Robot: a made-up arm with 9 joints. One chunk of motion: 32 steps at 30 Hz.
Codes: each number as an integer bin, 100 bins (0 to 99) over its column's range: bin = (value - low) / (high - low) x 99, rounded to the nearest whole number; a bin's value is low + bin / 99 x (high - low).
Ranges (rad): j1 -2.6..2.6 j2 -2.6..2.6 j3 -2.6..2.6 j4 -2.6..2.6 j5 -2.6..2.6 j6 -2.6..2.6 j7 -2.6..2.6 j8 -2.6..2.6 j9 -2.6..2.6
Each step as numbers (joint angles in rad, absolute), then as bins.
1 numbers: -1.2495 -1.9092 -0.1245 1.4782 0.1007 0.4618 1.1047 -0.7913 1.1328
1 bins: 26 13 47 78 51 58 71 34 71
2 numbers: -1.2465 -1.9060 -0.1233 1.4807 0.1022 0.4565 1.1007 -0.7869 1.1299
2 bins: 26 13 47 78 51 58 70 35 71
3 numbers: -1.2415 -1.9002 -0.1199 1.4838 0.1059 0.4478 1.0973 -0.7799 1.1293
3 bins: 26 13 47 78 52 58 70 35 71
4 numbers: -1.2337 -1.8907 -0.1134 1.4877 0.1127 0.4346 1.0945 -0.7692 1.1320
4 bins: 26 14 47 78 52 58 70 35 71
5 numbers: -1.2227 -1.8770 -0.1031 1.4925 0.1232 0.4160 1.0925 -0.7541 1.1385
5 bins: 26 14 48 78 52 57 70 35 71
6 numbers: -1.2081 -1.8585 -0.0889 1.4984 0.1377 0.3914 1.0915 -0.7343 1.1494
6 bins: 26 14 48 78 52 57 70 36 71
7 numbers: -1.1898 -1.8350 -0.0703 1.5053 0.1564 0.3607 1.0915 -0.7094 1.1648
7 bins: 27 15 48 78 52 56 70 36 72
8 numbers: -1.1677 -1.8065 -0.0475 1.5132 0.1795 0.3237 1.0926 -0.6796 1.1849
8 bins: 27 15 49 78 53 56 70 37 72
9 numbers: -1.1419 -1.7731 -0.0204 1.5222 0.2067 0.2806 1.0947 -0.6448 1.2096
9 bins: 28 16 49 78 53 55 70 37 73
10 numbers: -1.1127 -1.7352 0.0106 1.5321 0.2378 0.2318 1.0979 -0.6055 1.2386
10 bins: 28 16 50 79 54 54 70 38 73
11 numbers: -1.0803 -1.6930 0.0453 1.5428 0.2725 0.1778 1.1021 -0.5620 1.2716
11 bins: 29 17 50 79 55 53 70 39 74
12 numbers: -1.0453 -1.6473 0.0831 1.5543 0.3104 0.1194 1.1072 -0.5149 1.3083
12 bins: 30 18 51 79 55 52 71 40 74
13 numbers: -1.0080 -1.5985 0.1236 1.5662 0.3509 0.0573 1.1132 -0.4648 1.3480
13 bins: 30 19 52 79 56 51 71 41 75
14 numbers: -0.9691 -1.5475 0.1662 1.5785 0.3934 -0.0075 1.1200 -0.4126 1.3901
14 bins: 31 20 53 80 57 49 71 42 76
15 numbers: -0.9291 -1.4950 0.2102 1.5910 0.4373 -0.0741 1.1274 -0.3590 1.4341
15 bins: 32 21 54 80 58 48 71 43 77
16 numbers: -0.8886 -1.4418 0.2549 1.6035 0.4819 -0.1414 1.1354 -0.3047 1.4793
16 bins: 33 22 54 80 59 47 71 44 78
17 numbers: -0.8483 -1.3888 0.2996 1.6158 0.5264 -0.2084 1.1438 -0.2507 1.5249
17 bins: 33 23 55 80 60 46 71 45 79
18 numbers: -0.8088 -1.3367 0.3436 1.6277 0.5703 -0.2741 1.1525 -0.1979 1.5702
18 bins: 34 24 56 80 60 44 71 46 79
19 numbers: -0.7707 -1.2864 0.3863 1.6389 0.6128 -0.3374 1.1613 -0.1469 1.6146
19 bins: 35 25 57 81 61 43 72 47 80
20 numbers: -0.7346 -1.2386 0.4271 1.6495 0.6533 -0.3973 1.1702 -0.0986 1.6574
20 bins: 36 26 58 81 62 42 72 48 81
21 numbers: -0.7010 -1.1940 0.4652 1.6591 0.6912 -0.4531 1.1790 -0.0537 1.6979
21 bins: 36 27 58 81 63 41 72 48 82
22 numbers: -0.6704 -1.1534 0.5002 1.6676 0.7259 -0.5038 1.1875 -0.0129 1.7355
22 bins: 37 28 59 81 63 40 72 49 83
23 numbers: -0.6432 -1.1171 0.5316 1.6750 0.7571 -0.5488 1.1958 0.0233 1.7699
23 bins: 37 28 60 81 64 39 72 50 83
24 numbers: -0.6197 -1.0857 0.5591 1.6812 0.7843 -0.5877 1.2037 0.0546 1.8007
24 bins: 38 29 60 82 64 38 72 51 84
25 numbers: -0.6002 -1.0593 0.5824 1.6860 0.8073 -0.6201 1.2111 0.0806 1.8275
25 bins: 38 29 61 82 65 38 73 51 84
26 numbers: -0.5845 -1.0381 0.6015 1.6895 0.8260 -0.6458 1.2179 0.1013 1.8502
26 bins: 38 30 61 82 65 37 73 51 85
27 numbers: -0.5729 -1.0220 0.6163 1.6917 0.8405 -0.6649 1.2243 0.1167 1.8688
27 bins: 39 30 61 82 66 37 73 52 85
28 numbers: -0.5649 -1.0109 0.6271 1.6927 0.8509 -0.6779 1.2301 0.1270 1.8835
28 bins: 39 30 61 82 66 37 73 52 85
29 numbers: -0.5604 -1.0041 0.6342 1.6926 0.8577 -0.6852 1.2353 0.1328 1.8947
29 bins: 39 30 62 82 66 36 73 52 86
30 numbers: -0.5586 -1.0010 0.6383 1.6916 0.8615 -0.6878 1.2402 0.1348 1.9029
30 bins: 39 30 62 82 66 36 73 52 86
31 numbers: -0.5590 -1.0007 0.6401 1.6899 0.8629 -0.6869 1.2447 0.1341 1.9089
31 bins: 39 30 62 82 66 36 73 52 86
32 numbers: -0.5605 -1.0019 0.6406 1.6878 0.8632 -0.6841 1.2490 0.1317 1.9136
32 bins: 39 30 62 82 66 36 73 52 86
